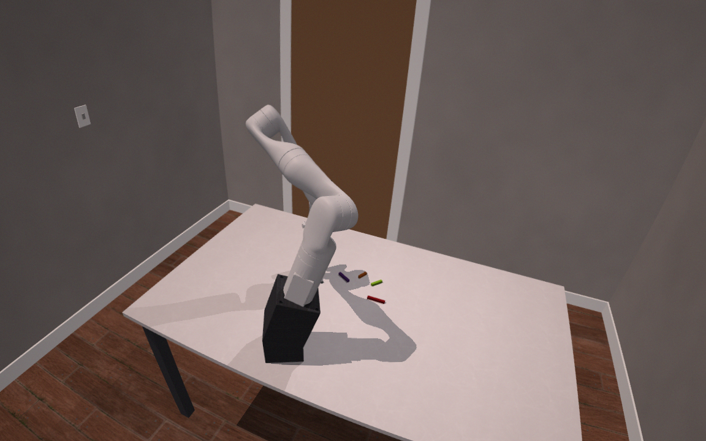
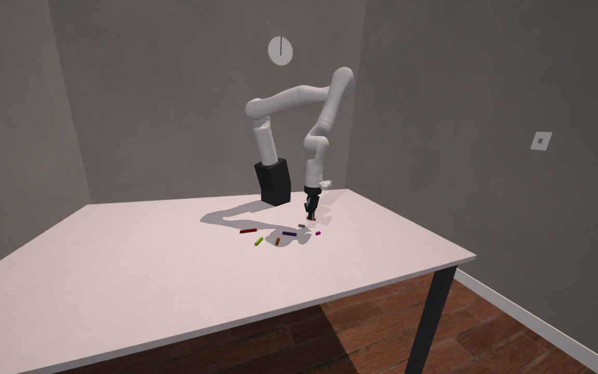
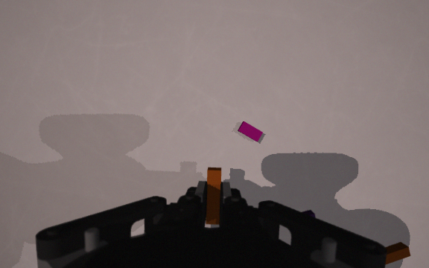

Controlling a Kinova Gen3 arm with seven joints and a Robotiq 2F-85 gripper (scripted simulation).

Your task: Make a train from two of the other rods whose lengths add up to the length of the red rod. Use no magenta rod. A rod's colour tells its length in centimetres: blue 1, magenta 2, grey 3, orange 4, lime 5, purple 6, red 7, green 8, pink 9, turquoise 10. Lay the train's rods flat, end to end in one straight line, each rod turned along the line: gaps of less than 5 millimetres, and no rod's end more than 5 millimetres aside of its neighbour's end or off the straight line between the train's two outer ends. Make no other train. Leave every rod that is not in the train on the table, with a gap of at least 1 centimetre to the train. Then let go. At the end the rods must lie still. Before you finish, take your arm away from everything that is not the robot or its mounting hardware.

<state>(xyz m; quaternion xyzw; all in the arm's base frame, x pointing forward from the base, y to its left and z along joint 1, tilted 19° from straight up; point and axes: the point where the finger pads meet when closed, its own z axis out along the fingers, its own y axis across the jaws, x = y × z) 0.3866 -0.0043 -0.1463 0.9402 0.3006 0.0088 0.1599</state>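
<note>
The grey rod lies 60 mm below my hand, 30 mm to the right of it and 30 mm behind it. Also, from my hand: purple rod (110 mm to the right, 60 mm below, 10 mm ahead); magenta rod (60 mm below, 60 mm ahead); lime rod (250 mm to the right, 60 mm below, 10 mm ahead).
</note>
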